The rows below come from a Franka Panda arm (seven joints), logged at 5 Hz.
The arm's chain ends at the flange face. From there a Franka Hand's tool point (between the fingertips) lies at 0.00 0.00 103.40 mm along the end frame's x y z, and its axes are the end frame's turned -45 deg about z.
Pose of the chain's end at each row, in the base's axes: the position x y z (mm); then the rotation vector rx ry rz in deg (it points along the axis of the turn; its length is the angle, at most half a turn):
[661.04, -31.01, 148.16, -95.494, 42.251, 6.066]
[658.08, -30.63, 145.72, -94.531, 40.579, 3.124]
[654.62, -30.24, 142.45, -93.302, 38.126, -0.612]
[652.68, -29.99, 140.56, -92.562, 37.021, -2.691]
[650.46, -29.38, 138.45, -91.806, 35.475, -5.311]
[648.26, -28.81, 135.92, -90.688, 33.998, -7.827]
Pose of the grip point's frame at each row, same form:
[694.60, 63.37, 122.53, -105.646, 2.521, -25.637]
[694.29, 63.45, 122.72, -104.492, 1.335, -28.939]
[693.73, 63.50, 123.09, -102.878, -0.491, -33.152]
[693.54, 63.39, 123.18, -102.020, -1.248, -35.477]
[693.22, 63.55, 123.40, -101.036, -2.421, -38.374]
[692.90, 63.66, 123.77, -99.717, -3.394, -41.241]

